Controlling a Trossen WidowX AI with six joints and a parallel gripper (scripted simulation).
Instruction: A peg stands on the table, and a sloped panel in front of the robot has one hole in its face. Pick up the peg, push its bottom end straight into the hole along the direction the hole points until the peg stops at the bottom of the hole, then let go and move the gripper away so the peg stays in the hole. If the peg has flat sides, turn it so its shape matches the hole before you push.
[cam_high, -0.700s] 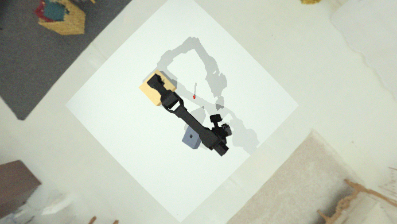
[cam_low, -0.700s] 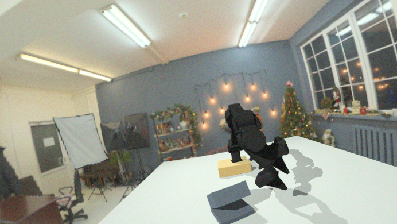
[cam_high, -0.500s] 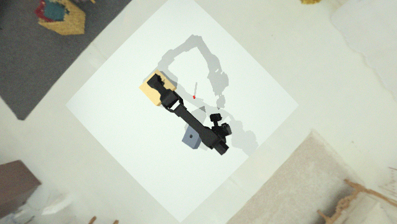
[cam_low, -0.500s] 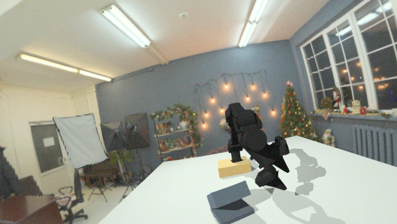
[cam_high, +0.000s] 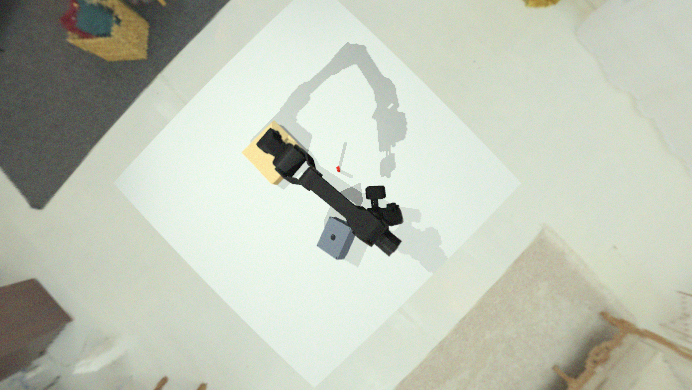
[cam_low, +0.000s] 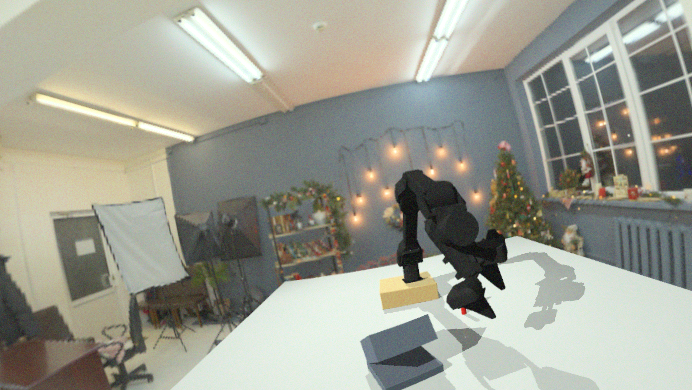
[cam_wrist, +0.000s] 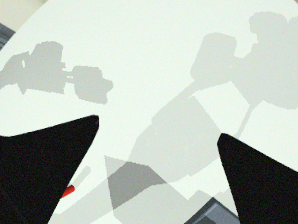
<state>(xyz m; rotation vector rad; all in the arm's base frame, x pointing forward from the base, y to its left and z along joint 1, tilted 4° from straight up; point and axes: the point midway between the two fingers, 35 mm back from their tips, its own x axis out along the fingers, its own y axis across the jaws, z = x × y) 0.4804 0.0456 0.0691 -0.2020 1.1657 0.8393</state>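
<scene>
My gripper tip is 23 cm past the round red peg, 1 cm to the right of it and 7 cm above it. From my gripper tip the other things lie so: grey-blue sloped panel 7 cm behind, 21 cm to the right, 5 cm below.
</scene>
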